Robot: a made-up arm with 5 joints.
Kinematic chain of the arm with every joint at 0, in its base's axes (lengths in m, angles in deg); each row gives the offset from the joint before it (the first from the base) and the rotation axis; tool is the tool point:
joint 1: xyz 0 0 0.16 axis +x
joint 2: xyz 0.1 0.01 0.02 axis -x
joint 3: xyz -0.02 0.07 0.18 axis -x
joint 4: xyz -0.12 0 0.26 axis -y
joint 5: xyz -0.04 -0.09 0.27 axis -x
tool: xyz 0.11 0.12 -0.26
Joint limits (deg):
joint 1: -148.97..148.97
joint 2: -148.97..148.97
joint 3: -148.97..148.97
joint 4: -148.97..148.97
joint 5: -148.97..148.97
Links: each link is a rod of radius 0.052 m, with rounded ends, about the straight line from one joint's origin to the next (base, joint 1, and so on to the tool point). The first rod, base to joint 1, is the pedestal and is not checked.
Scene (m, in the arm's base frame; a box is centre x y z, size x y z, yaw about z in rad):
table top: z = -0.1
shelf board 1: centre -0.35 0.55 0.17 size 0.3 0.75 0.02 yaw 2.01
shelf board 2: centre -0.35 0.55 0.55 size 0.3 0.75 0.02 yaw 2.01
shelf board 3: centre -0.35 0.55 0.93 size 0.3 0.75 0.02 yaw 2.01
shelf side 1: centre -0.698 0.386 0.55 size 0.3 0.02 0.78 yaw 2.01
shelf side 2: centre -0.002 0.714 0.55 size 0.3 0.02 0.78 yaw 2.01
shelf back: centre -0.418 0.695 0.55 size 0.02 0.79 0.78 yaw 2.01
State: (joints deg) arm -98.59 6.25 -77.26 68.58 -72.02
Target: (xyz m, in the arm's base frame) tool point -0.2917 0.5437 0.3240
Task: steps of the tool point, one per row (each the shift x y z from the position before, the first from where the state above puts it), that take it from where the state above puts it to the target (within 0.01 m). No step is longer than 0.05 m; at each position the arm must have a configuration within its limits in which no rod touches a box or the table.
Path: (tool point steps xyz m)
1: 0.0056 -0.0048 -0.0060

